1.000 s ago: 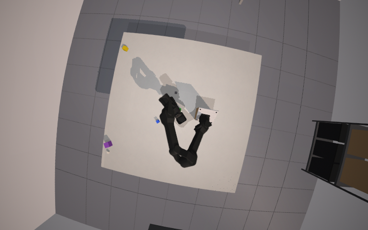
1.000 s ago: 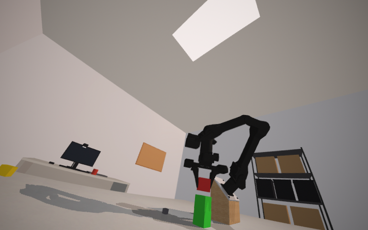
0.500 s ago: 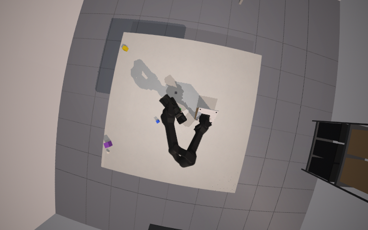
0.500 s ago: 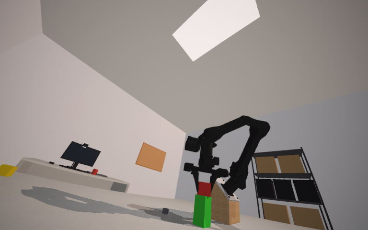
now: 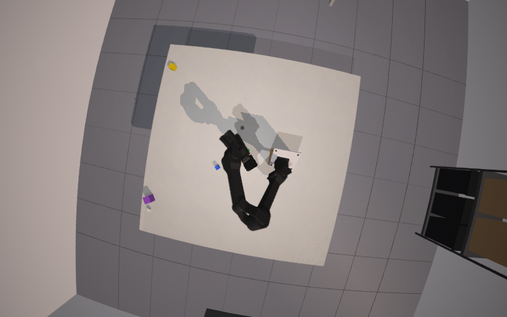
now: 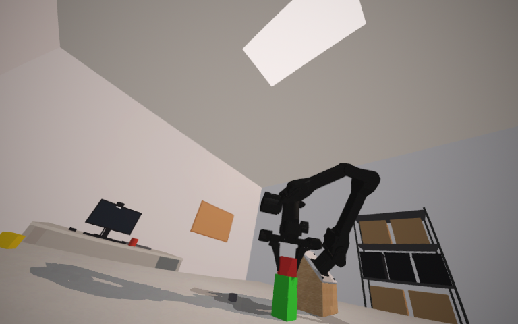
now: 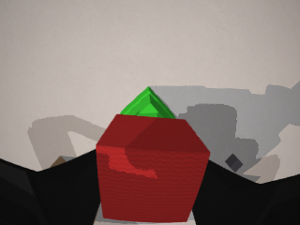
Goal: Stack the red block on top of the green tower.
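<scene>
Right now the red block is 2 cm above my gripper tip. Also, from my gripper tip: purple block 56 cm ahead, 42 cm to the left, 8 cm below; then yellow block 58 cm ahead, 46 cm to the right, 8 cm below; then small blue block 15 cm ahead, 12 cm to the left, 9 cm below.
</scene>
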